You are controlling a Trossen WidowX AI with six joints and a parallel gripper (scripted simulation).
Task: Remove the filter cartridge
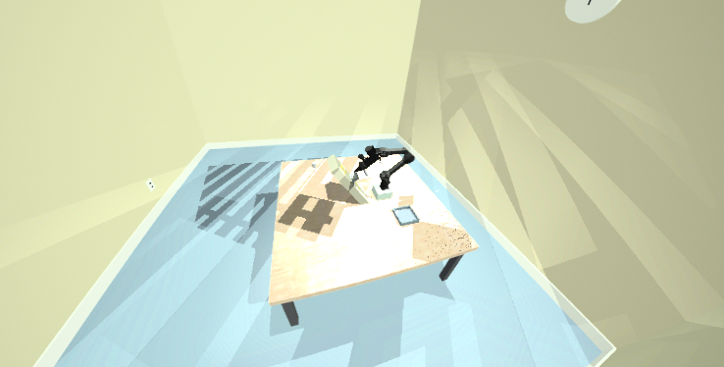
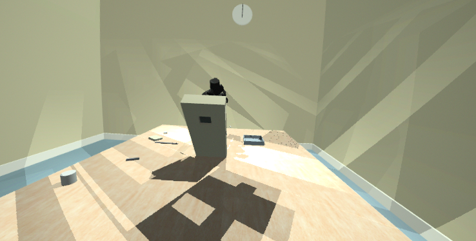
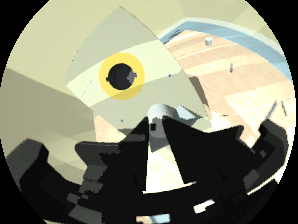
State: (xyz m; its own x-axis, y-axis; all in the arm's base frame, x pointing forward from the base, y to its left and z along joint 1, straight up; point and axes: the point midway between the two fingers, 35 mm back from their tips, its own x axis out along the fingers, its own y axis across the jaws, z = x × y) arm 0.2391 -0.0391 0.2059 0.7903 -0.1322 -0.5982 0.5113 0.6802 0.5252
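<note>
Right now the round filter cartridge is 1 cm ahead of my gripper tip and 3 cm below it. Round my gripper tip: flat block 36 cm behind, 42 cm to the right, 25 cm below; then tray 29 cm behind, 33 cm to the left, 25 cm below; then dark bar 2 cm behind, 41 cm to the right, 25 cm below.
</note>
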